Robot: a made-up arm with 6 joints.
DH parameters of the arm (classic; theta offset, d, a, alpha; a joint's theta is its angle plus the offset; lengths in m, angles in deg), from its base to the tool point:
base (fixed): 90 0.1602 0 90
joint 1: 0 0.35 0.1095 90
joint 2: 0 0.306 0.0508 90
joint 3: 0 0.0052 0.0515 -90
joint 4: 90 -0.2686 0.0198 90
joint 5: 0 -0.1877 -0.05 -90
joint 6: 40.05 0 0.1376 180
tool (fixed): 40.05 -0.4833 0 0
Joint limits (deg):
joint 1: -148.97..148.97
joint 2: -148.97..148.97
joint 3: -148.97..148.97
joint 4: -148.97..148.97
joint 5: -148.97..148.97
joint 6: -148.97..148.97
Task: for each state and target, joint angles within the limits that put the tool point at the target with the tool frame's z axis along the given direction. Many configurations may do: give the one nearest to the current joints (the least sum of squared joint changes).
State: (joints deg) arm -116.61 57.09 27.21 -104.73 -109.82 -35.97
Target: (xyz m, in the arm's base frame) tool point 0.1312 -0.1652 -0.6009 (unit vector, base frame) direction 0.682 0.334 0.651
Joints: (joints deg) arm -88.02 3.88 15.41 -137.43 -79.27 -44.71
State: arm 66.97 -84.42 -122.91 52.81 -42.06 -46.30
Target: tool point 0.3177 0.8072 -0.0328 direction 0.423 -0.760 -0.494
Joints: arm 40.75 -83.17 -118.09 22.90 -65.96 -30.21
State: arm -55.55 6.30 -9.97 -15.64 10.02 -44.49
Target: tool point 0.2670 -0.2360 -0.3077 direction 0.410 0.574 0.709
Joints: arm -35.01 -13.17 -10.44 -17.92 25.76 -68.98
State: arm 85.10 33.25 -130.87 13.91 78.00 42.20
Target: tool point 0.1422 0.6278 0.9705 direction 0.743 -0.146 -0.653
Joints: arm 125.25 32.76 -148.97 -15.14 115.96 76.13
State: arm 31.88 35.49 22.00 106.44 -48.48 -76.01
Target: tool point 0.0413 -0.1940 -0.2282 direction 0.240 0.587 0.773
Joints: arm -6.19 28.84 -25.04 87.92 -58.72 -52.95
